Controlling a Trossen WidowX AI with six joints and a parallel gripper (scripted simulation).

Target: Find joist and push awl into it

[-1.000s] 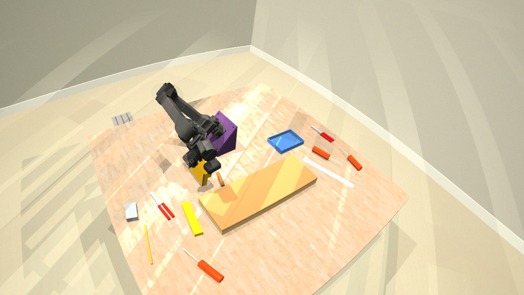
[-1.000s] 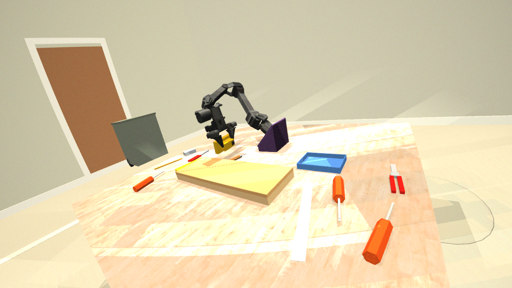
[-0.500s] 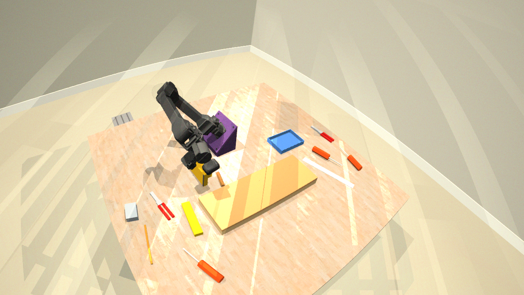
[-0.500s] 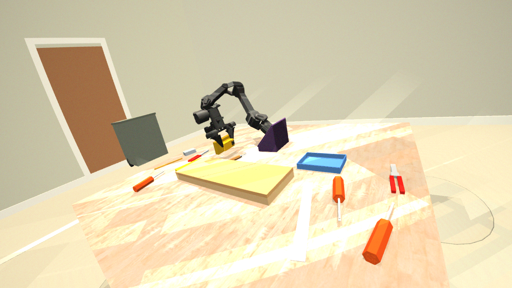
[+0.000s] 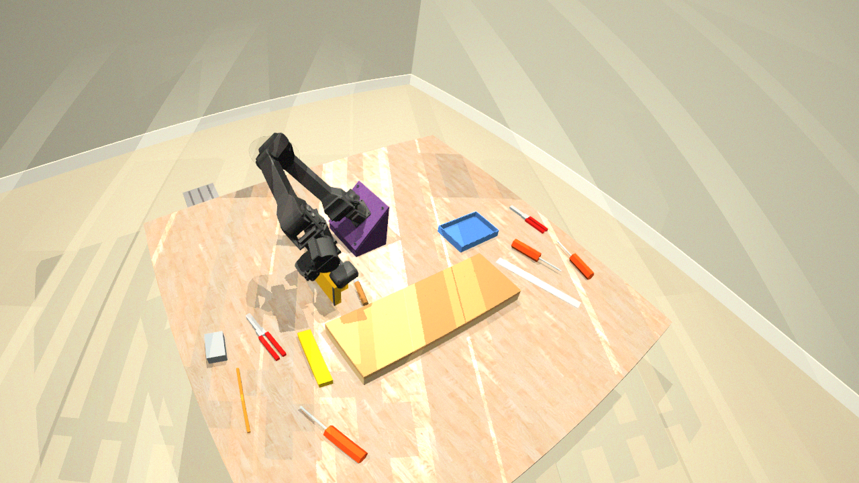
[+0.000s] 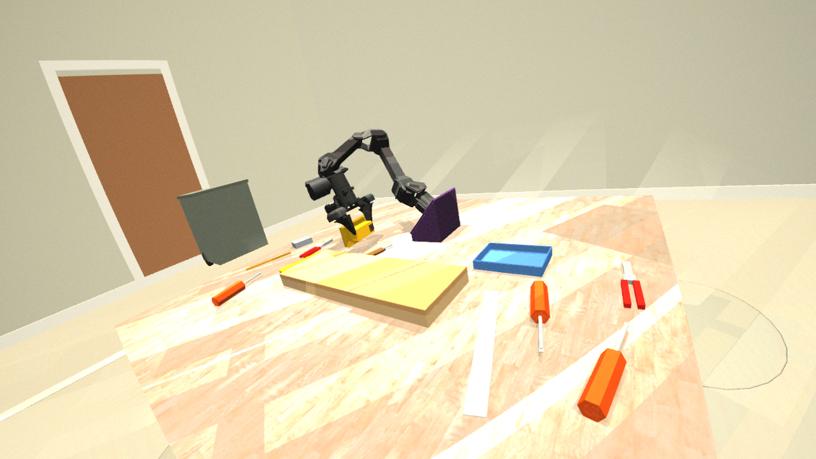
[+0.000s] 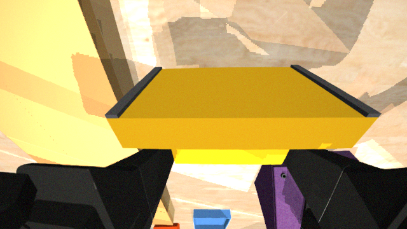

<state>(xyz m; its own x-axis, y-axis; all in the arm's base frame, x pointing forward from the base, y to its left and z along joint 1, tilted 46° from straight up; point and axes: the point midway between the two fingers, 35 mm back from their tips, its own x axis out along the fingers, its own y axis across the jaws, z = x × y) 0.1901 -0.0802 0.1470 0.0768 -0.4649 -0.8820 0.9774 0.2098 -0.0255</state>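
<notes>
Now: the yellow stud finder 1 cm to the right of my gripper tip and 1 cm behind it. Round my gripper tip: yellow level: 18 cm ahead, 14 cm to the right, 7 cm below; then grey block: 37 cm to the right, 6 cm below, 6 cm ahead; then awl: 7 cm below, 6 cm to the left.
</notes>
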